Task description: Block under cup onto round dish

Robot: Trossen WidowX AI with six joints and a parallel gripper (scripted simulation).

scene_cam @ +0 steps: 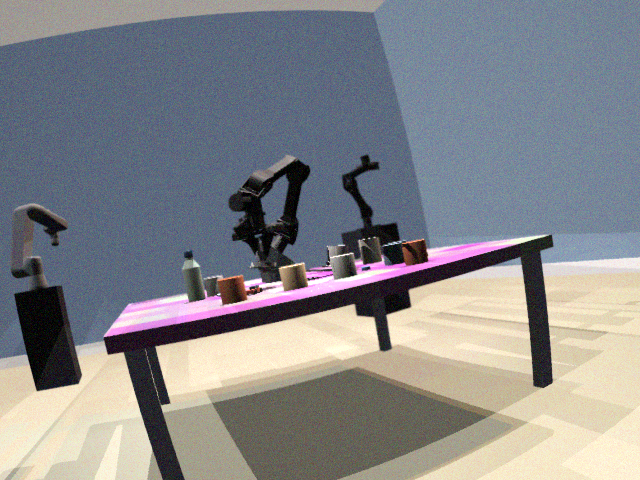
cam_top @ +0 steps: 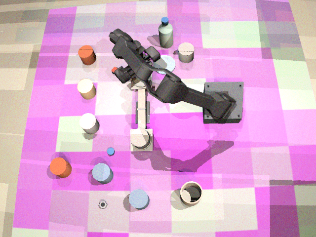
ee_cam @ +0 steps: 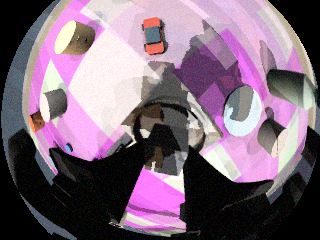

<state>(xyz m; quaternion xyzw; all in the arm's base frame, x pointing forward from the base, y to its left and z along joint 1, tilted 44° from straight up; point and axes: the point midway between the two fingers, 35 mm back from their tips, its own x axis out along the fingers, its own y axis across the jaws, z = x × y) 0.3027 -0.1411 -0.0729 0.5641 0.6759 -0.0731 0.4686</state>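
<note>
Right now the white round dish is 10 cm to the right of my gripper tip, 10 cm below it and 10 cm behind it. From my gripper tip the other things lie so: bottle (22 cm to the right, 12 cm behind, 1 cm above); then small red thing (11 cm ahead, 9 cm below, 8 cm to the right); then balance (12 cm to the left, 6 cm below, 1 cm ahead).
</note>
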